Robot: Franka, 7 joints.
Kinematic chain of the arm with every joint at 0, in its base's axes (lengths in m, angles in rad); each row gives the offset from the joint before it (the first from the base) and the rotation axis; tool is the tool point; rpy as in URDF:
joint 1: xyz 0 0 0.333 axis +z
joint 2: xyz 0 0 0 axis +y
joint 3: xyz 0 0 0.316 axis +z
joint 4: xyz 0.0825 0 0 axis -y
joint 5: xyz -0.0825 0 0.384 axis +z
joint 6: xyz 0 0 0 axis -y
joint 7: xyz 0.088 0 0 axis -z
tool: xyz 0 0 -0.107 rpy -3.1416 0 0
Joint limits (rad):
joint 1: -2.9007..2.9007
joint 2: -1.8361..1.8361
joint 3: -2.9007..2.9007
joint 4: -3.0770..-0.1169
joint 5: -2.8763..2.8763
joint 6: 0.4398..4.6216
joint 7: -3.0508..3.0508
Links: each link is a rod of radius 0.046 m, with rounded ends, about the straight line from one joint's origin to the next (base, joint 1, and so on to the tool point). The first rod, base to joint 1, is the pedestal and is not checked.
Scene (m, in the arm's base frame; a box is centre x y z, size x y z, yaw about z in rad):
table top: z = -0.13
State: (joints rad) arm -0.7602 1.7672 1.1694 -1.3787 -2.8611 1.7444 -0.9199
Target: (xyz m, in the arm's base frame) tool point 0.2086 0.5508 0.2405
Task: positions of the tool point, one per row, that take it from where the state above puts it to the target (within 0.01 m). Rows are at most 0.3 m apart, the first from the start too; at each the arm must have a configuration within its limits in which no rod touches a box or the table.
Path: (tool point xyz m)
1: 0.6271 0.2659 0.0578
2: 0.4455 0.4662 0.1448
3: 0.2086 0.5508 0.2405

